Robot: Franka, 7 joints.
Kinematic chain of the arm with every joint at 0, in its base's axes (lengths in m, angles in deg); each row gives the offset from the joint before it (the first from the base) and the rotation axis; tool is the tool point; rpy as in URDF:
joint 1: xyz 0 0 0.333 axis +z
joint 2: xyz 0 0 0 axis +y
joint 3: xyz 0 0 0.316 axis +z
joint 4: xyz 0.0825 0 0 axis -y
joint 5: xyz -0.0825 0 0.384 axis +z
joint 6: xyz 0 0 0 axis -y
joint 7: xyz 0.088 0 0 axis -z
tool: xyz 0 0 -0.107 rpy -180 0 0
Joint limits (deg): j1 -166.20..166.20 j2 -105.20..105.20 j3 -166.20..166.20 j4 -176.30..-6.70 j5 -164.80..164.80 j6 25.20..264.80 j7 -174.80..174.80
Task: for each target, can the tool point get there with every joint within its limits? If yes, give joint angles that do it. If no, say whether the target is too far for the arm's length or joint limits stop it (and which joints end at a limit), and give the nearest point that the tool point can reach.
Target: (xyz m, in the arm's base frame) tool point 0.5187 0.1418 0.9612
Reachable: yes | joints 30.43 39.74 -55.37 -19.90 -125.12 94.35 122.83
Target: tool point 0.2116 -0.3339 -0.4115
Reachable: no: joint limits stop it (at a limit: joint 2) | nearest point 0.2054 -0.3241 -0.3512 | short by 0.061 m
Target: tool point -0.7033 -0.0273 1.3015
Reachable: no: too far | nearest point -0.5040 -0.0196 1.0270 | short by 0.339 m
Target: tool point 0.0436 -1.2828 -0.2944
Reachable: no: too far | nearest point 0.0262 -0.7703 -0.0437 | short by 0.571 m
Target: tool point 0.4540 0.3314 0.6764
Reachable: yes | joints 95.69 -15.05 -54.56 -104.50 -116.65 147.87 57.77
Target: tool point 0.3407 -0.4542 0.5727
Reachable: yes | joints -126.04 71.91 109.01 -99.67 -7.14 103.76 71.16
